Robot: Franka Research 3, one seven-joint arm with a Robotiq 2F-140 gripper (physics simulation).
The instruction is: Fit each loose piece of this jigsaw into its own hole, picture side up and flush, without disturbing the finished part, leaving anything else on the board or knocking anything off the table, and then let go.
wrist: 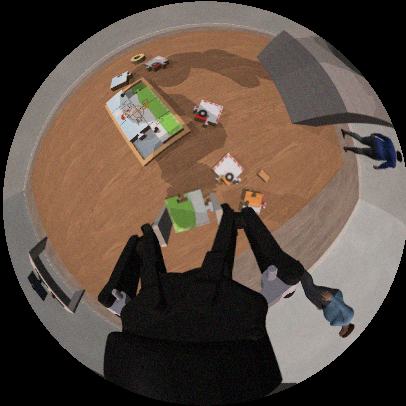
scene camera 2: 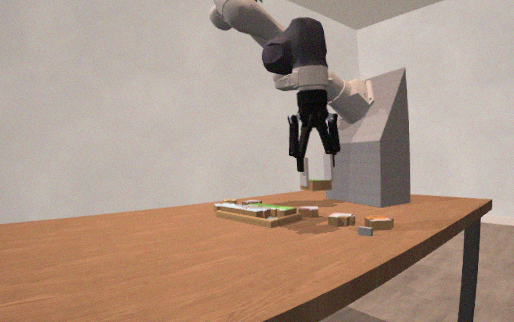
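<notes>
My gripper (scene camera 2: 316, 176) (wrist: 190, 207) is shut on a green and grey jigsaw piece (scene camera 2: 318, 185) (wrist: 184, 212). It holds the piece about level above the table, green and grey picture side up, apart from the board. The framed jigsaw board (scene camera 2: 245, 220) (wrist: 167, 148) lies left of the gripper in the scene view and at the upper left in the wrist view. Its joined part shows a bird, pale blue and green. A grey recess (wrist: 148, 144) lies open at its near end. A pale blue piece (wrist: 120, 81) lies outside the board's far-left side.
White pieces with wheel pictures (scene camera 2: 308, 212) (wrist: 210, 110), (scene camera 2: 341, 219) (wrist: 228, 167) and an orange piece (scene camera 2: 379, 222) (wrist: 253, 199) lie right of the board. Another white-red piece (wrist: 157, 62) and a ring (wrist: 134, 60) lie beyond it. Small blocks, grey (scene camera 2: 365, 231) and tan (wrist: 263, 175), lie near the orange piece.
</notes>
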